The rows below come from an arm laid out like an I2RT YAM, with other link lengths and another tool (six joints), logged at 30 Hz.
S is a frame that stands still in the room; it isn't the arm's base.
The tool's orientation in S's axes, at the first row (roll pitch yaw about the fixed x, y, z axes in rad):
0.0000 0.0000 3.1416
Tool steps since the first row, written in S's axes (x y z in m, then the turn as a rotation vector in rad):
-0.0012 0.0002 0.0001 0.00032 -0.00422 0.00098
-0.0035 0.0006 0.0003 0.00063 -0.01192 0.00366
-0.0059 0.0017 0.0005 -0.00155 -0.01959 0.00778
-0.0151 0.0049 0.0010 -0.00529 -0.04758 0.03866
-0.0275 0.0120 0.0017 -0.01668 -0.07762 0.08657
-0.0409 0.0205 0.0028 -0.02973 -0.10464 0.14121
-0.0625 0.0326 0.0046 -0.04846 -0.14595 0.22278
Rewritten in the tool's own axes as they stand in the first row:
0.0012 -0.0002 0.0001 -0.00032 0.00422 0.00098
0.0035 -0.0006 0.0003 -0.00063 0.01192 0.00366
0.0059 -0.0017 0.0005 0.00155 0.01959 0.00778
0.0151 -0.0049 0.0010 0.00529 0.04758 0.03866
0.0275 -0.0120 0.0017 0.01668 0.07762 0.08657
0.0409 -0.0205 0.0028 0.02973 0.10464 0.14121
0.0625 -0.0326 0.0046 0.04846 0.14595 0.22278

